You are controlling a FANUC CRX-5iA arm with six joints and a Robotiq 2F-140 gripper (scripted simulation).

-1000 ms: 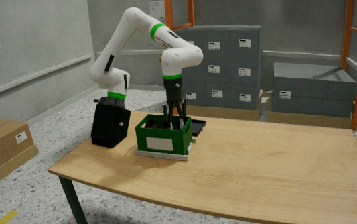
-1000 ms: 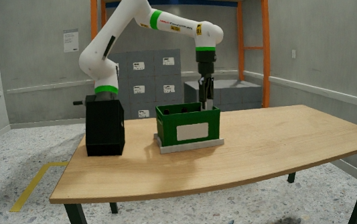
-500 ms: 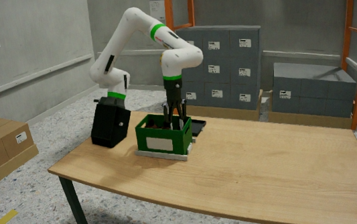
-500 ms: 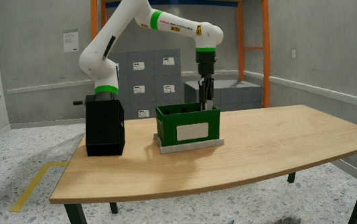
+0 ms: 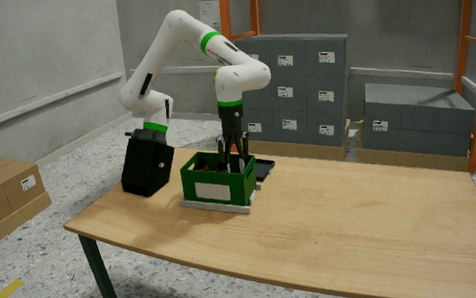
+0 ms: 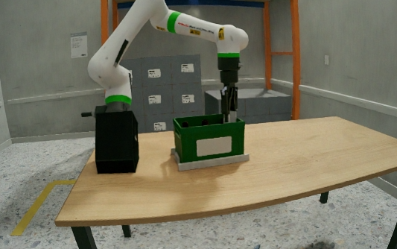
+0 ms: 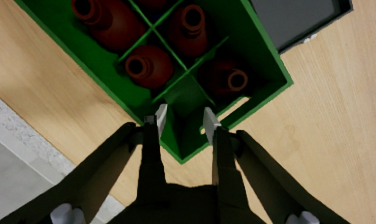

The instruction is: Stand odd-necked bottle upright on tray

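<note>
Right now my hand is 90 mm past the green crate, 30 mm to the right of it and 90 mm above it. Round my hand: brown bottle: 190 mm behind, 50 mm to the left, 80 mm below; then dark tray: 110 mm behind, 310 mm to the left, 160 mm below.
</note>
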